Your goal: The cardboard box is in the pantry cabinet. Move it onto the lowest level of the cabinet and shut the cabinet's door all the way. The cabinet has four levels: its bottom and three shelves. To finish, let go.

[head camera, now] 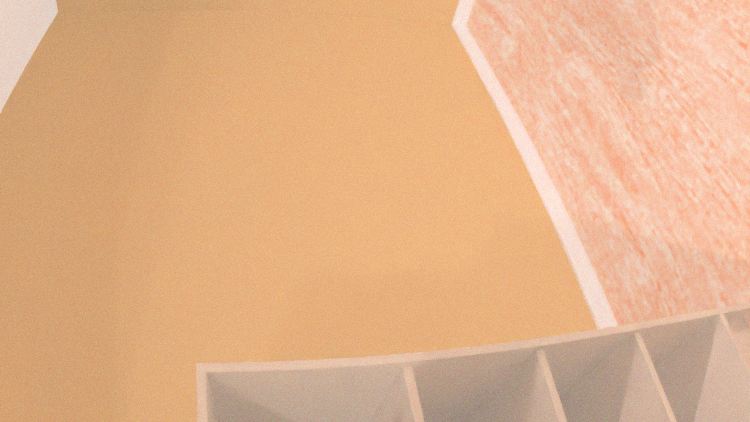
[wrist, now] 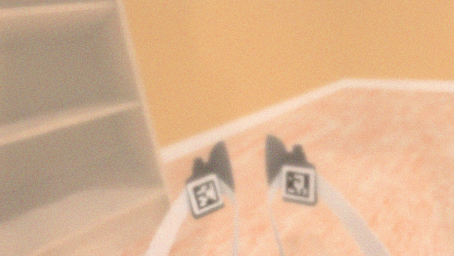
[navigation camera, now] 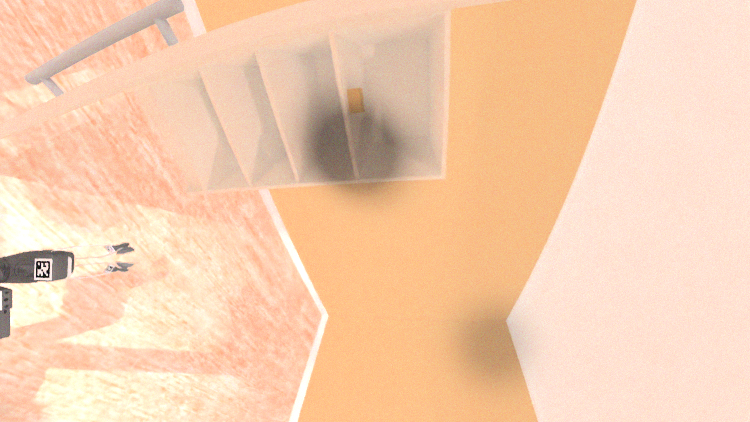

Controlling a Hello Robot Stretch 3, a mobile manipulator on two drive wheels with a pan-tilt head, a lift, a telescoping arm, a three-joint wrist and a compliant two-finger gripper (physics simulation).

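The pantry cabinet stands open; it looks sideways in the head and navigation views, with its top to the right in the navigation view. The small brown cardboard box rests on the highest shelf, in the top compartment; it does not show in the head or wrist view. The cabinet's door is swung open, seen nearly edge-on, with a grey bar handle on its outer side. My gripper is open, its fingers apart with no object between them, outside the cabinet and low beside its open front.
An orange wall stands behind the cabinet, with a white baseboard along the pinkish floor. A pale surface shows at the navigation view's right.
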